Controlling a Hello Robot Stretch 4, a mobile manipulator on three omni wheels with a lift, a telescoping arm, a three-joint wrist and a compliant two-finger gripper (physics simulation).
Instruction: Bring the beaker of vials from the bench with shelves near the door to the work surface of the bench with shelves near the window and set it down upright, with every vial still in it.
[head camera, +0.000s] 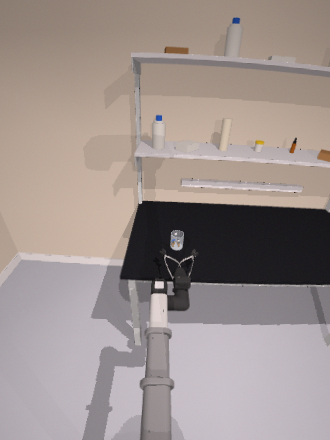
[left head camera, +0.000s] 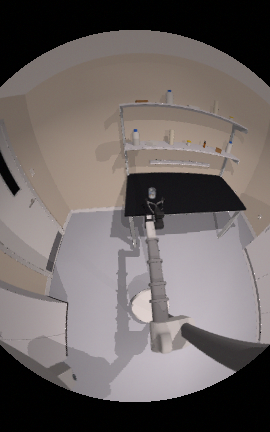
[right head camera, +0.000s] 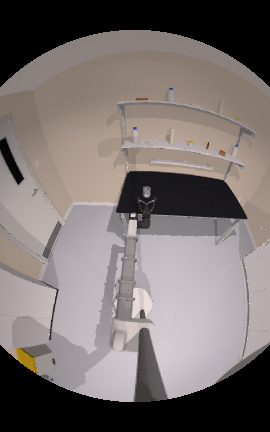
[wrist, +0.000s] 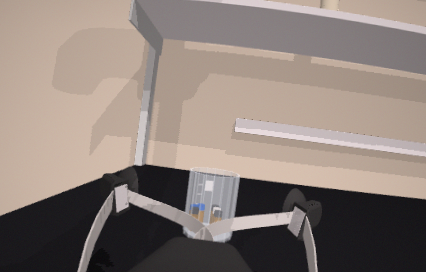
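Note:
The clear beaker (head camera: 177, 240) (left head camera: 152, 193) (right head camera: 146, 191) (wrist: 212, 186) stands upright on the black top of the shelved bench (head camera: 260, 245) (left head camera: 200, 192) (right head camera: 195, 195) (wrist: 360, 225), towards its left end. Amber vials (wrist: 198, 213) show inside it, one with a blue cap; their exact number is unclear. My gripper (head camera: 179, 253) (left head camera: 155, 201) (right head camera: 146, 200) (wrist: 210, 194) is open, its fingers spread wide over the bench's front left part. In the head view the fingertips are on the near side of the beaker, with nothing between them. In the wrist view the beaker shows beyond the crossing finger strips.
Shelves (head camera: 235, 156) above the bench carry bottles, a pale cylinder, small containers and boxes. A shelf post (head camera: 139, 175) (wrist: 145, 110) rises at the bench's rear left corner. A door (right head camera: 22, 170) is at the far left. White cabinets (left head camera: 30, 325) (right head camera: 22, 310) stand at the left.

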